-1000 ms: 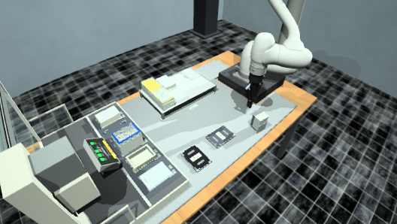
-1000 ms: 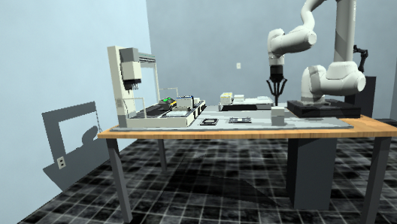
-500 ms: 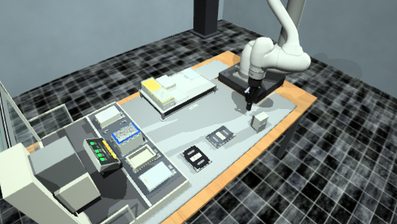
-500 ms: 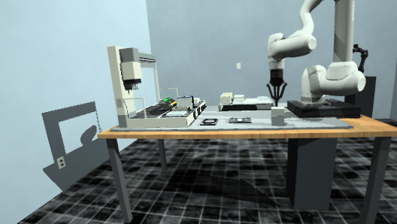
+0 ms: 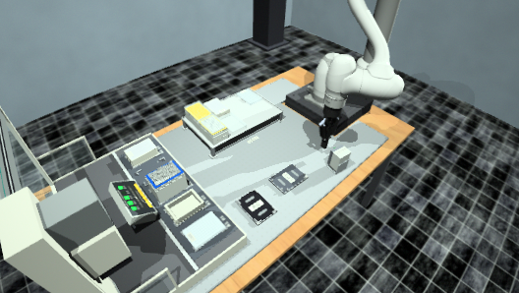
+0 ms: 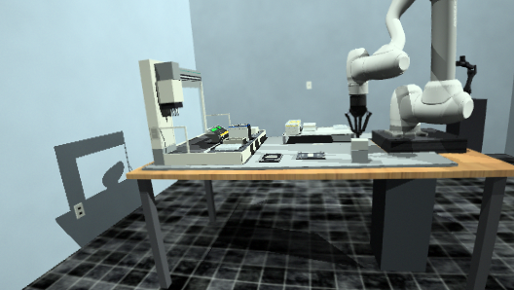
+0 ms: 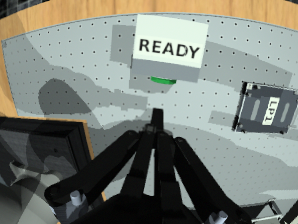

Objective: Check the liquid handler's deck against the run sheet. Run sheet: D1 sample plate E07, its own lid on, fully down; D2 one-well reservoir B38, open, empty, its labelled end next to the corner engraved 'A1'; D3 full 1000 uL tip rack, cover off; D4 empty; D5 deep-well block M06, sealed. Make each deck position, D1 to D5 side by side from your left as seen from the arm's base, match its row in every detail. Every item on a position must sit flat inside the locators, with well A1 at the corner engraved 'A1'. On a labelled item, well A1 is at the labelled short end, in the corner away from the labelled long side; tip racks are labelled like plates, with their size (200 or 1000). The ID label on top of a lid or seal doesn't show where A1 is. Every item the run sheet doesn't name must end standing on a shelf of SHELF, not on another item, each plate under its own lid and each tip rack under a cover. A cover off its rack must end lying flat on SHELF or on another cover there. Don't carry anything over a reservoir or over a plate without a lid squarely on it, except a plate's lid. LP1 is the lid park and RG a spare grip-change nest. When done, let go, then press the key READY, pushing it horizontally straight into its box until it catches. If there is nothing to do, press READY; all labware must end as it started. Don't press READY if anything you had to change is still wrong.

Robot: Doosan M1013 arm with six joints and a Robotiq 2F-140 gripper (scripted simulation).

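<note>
Now: the grey key box 80 mm to the left of my hand, 20 mm below it and 10 mm ahead of it. From my hand the other things lie so: clear cover (400 mm to the right, 340 mm ahead, 40 mm above); yellow-rimmed tip rack (390 mm to the right, 340 mm ahead, 20 mm above); shelf (460 mm to the right, 170 mm ahead, 30 mm below).
</note>
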